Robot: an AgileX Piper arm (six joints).
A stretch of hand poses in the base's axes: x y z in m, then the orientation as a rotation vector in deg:
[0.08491, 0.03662, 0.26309, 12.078, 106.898, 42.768]
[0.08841, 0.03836, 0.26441, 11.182, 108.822, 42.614]
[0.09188, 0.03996, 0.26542, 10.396, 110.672, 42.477]
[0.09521, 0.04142, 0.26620, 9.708, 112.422, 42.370]
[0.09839, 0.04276, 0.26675, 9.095, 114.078, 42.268]
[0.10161, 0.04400, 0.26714, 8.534, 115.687, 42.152]
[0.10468, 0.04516, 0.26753, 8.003, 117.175, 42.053]
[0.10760, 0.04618, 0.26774, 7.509, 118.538, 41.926]
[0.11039, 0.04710, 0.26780, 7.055, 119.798, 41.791]
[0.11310, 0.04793, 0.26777, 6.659, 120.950, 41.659]
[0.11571, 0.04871, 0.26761, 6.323, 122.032, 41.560]
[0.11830, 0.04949, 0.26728, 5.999, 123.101, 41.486]
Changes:
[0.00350, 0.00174, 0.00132, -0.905, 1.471, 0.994]
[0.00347, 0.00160, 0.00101, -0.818, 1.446, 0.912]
[0.00333, 0.00146, 0.00078, -0.726, 1.394, 0.837]
[0.00318, 0.00134, 0.00055, -0.663, 1.336, 0.766]
[0.00322, 0.00124, 0.00039, -0.634, 1.310, 0.713]
[0.00307, 0.00116, 0.00039, -0.579, 1.213, 0.671]
[0.00292, 0.00102, 0.00021, -0.553, 1.107, 0.603]
[0.00279, 0.00092, 0.00006, -0.517, 1.024, 0.547]
[0.00271, 0.00083, -0.00003, -0.468, 0.943, 0.483]
[0.00261, 0.00078, -0.00016, -0.406, 0.901, 0.440]
[0.00259, 0.00078, -0.00033, -0.379, 0.898, 0.439]

